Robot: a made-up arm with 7 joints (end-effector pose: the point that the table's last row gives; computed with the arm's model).
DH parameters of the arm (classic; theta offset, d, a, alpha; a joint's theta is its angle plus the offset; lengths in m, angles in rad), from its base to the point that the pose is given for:
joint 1: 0 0.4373 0 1.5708
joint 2: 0 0.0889 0 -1.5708
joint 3: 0 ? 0.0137 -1.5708
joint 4: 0 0.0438 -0.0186 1.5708
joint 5: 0 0.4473 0 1.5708
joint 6: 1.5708 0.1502 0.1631 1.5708
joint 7: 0 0.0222 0 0
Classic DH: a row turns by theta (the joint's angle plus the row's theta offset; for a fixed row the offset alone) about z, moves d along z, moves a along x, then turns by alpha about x.
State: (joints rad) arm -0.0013 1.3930 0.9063 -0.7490 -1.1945 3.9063 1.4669
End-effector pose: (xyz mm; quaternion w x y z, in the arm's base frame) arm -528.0 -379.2 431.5 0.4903 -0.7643 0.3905 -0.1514
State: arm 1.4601 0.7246 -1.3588 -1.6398 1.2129 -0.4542 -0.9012
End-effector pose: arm -530.3 -299.8 769.5 0.4871 0.0132 0.2631 0.8327
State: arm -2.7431 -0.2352 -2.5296 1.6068 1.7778 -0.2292 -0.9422
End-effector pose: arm 117.0 643.4 763.3 0.7168 -0.2627 -0.6438 0.0523
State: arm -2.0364 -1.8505 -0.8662 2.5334 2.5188 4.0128 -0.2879
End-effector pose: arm -104.8 24.9 101.7 0.5105 0.1446 0.3425 -0.7754
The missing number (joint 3, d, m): 0.3716
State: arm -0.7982 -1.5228 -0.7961 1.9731 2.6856 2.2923 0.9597
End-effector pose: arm -83.4 -204.5 164.6 0.5166 -0.5872 -0.4814 0.3956
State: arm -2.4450 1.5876 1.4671 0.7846 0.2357 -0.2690 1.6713
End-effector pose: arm 820.3 174.7 562.5 0.5071 0.3992 -0.6487 0.4033
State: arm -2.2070 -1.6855 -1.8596 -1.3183 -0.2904 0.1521 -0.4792
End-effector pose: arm 142.1 -665.3 310.7 0.5716 0.6354 0.0589 -0.5159
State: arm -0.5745 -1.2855 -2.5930 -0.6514 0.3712 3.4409 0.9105
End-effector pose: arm 546.3 -303.0 568.7 0.3861 -0.4632 -0.7241 -0.3347
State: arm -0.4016 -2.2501 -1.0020 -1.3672 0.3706 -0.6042 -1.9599
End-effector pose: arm 757.1 20.8 298.6 0.0397 0.3408 0.9113 -0.2275
